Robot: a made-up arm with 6 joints. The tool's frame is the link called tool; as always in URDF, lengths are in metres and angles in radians. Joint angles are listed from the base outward. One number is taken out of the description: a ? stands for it. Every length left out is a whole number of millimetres.
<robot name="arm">
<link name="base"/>
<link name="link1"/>
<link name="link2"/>
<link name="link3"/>
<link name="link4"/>
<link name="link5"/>
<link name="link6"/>
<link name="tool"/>
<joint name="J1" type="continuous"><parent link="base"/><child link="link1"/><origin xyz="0 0 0.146"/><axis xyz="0 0 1"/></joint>
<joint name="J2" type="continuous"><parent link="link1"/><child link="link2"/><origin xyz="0 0.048 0"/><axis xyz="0 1 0"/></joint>
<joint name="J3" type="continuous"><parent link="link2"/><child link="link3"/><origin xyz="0 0 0.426"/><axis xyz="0 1 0"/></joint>
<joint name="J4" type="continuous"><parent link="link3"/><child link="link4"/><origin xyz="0 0 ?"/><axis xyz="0 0 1"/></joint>
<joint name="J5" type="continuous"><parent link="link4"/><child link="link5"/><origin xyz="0 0 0"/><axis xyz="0 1 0"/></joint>
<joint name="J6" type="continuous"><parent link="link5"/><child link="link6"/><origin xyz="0 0 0.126"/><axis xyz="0 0 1"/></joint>
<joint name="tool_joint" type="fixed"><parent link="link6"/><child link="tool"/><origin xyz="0 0 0"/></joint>
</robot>
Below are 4 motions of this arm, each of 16 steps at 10 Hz.
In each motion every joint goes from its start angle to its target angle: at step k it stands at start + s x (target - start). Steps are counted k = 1, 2, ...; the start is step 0. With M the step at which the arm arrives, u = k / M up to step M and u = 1 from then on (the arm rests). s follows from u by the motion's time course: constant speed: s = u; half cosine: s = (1 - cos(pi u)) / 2; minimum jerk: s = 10 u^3 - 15 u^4 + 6 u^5.
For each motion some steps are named. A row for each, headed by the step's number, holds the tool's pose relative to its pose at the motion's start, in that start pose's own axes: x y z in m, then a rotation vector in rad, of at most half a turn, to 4 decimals.
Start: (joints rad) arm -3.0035 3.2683 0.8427 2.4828 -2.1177 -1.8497
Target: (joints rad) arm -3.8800 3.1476 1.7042 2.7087 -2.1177 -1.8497
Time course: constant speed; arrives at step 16
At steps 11, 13, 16:
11: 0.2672 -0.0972 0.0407 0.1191 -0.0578 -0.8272
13: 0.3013 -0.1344 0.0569 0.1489 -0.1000 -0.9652
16: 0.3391 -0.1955 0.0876 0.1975 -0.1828 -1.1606

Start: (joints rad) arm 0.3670 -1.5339 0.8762 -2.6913 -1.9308 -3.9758
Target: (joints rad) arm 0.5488 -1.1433 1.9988 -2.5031 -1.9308 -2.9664
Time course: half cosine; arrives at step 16
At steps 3, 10, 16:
3: 0.0132 -0.0263 0.0416 -0.1134 0.0426 0.1349
10: 0.1517 -0.0527 0.3245 -0.8274 0.6291 1.0462
16: 0.2265 0.0253 0.4110 -1.0817 1.1407 1.4054

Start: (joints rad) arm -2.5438 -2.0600 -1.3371 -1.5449 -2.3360 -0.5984
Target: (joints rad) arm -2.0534 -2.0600 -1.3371 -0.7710 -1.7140 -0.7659
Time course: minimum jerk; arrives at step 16
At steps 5, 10, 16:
5: -0.0036 -0.0062 -0.0179 -0.0171 0.0977 -0.0636
10: -0.0042 -0.0389 -0.0825 -0.0641 0.4110 -0.2083
16: 0.0005 -0.0611 -0.1206 -0.0909 0.5775 -0.2501

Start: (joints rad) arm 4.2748 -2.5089 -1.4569 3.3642 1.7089 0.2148
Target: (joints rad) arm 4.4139 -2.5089 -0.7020 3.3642 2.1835 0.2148
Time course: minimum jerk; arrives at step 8
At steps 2, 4, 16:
2: 0.0032 0.0047 -0.0298 0.0047 -0.0311 -0.0056
4: 0.0370 0.0227 -0.1374 0.0337 -0.1506 -0.0270
16: 0.1222 0.0473 -0.2460 0.0931 -0.3019 -0.0508

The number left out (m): 0.391
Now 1 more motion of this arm.
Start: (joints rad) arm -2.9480 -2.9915 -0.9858 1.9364 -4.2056 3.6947
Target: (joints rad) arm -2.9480 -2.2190 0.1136 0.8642 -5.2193 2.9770
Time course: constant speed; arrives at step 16
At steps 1, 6, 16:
1: 0.0162 0.0544 -0.0086 0.0436 0.0919 0.0842
6: 0.0111 0.3728 -0.0110 0.0549 0.4882 0.5262
16: -0.4649 0.8425 0.2350 -0.5938 0.4012 1.2268

